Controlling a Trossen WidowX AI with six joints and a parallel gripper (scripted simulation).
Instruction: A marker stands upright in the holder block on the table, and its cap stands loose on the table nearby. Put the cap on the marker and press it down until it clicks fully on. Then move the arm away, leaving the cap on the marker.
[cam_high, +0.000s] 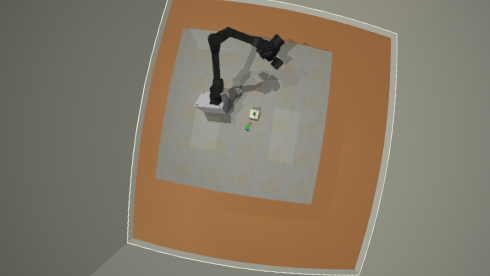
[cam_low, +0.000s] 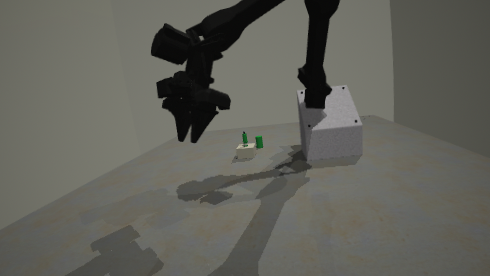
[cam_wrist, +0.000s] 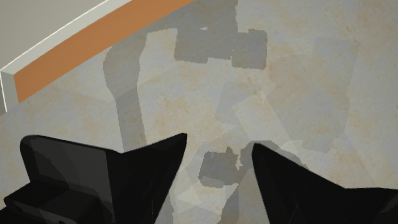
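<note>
Right now the green cap is 490 mm to the right of my gripper tip, 140 mm below it and 50 mm behind it. The rest, counted from my gripper tip: cream holder block: 380 mm to the right, 140 mm below, 20 mm behind.
</note>
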